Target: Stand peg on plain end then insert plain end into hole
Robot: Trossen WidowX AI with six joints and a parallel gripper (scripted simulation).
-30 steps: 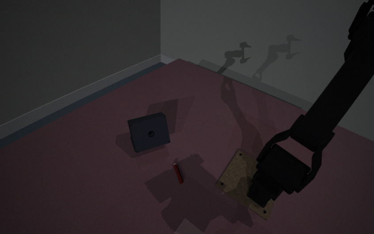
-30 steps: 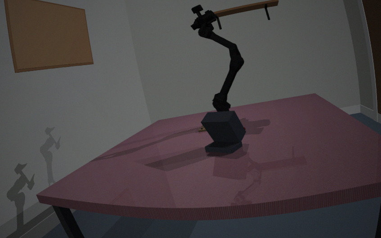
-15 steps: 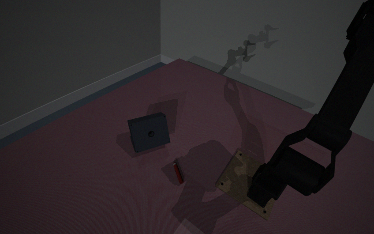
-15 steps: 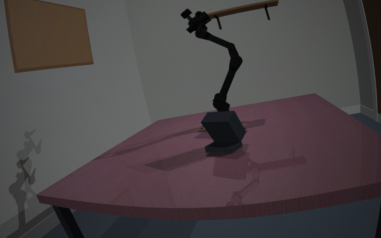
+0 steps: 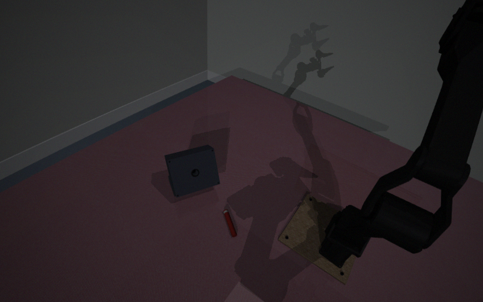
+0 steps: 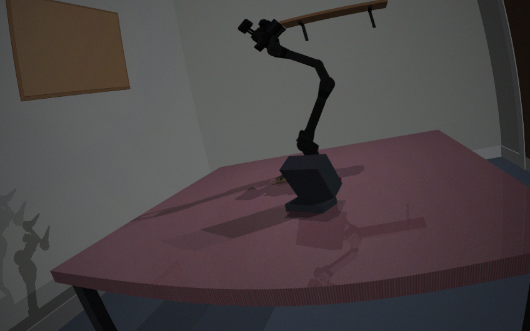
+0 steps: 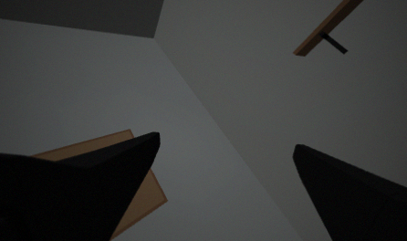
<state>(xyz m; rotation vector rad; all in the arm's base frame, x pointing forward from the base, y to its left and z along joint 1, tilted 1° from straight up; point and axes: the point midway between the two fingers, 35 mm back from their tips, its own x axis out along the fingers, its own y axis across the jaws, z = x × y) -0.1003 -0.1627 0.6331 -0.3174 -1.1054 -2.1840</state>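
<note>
Right now my gripper tip is 40 cm short of the peg, 28 cm to the right of it and 65 cm above it. The rest, counted from my gripper tip: sloped panel: 55 cm ahead, 28 cm to the left, 58 cm below; flat foot: 57 cm ahead, 27 cm to the left, 65 cm below.
</note>
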